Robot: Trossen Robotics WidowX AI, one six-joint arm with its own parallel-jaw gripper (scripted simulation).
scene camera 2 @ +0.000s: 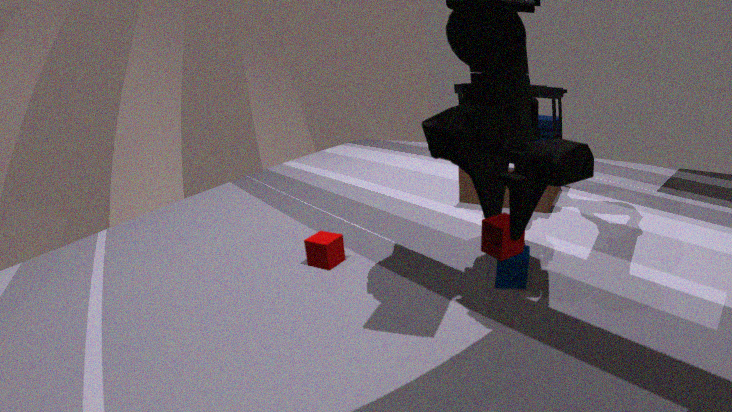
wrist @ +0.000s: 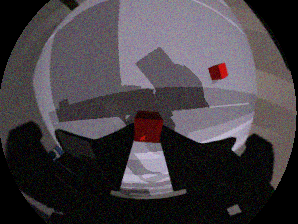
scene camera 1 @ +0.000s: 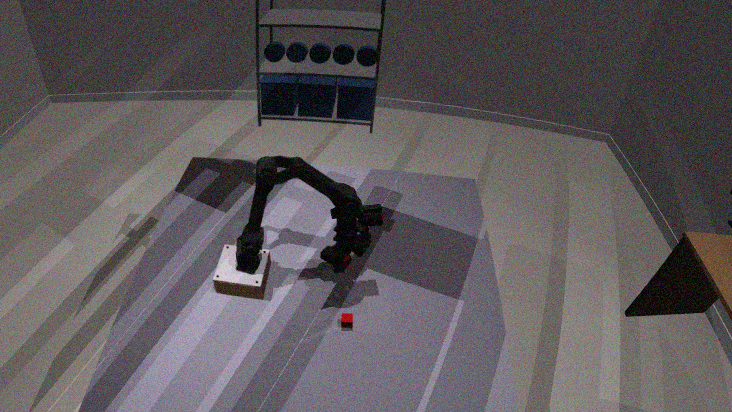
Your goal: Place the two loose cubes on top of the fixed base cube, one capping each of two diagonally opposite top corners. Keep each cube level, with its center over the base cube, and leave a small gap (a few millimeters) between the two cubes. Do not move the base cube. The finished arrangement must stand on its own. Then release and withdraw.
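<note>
In the wrist view, the gripper (wrist: 147, 126) carries a red cube (wrist: 147, 125). The wrist view does not show the blue base cube, which is hidden by the red cube. Scene camera 2 shows the gripper (scene camera 2: 503, 234) along with the blue base cube (scene camera 2: 512, 273) and a red cube (scene camera 2: 325, 250), while scene camera 1 shows the gripper (scene camera 1: 344, 259) as well.
</note>
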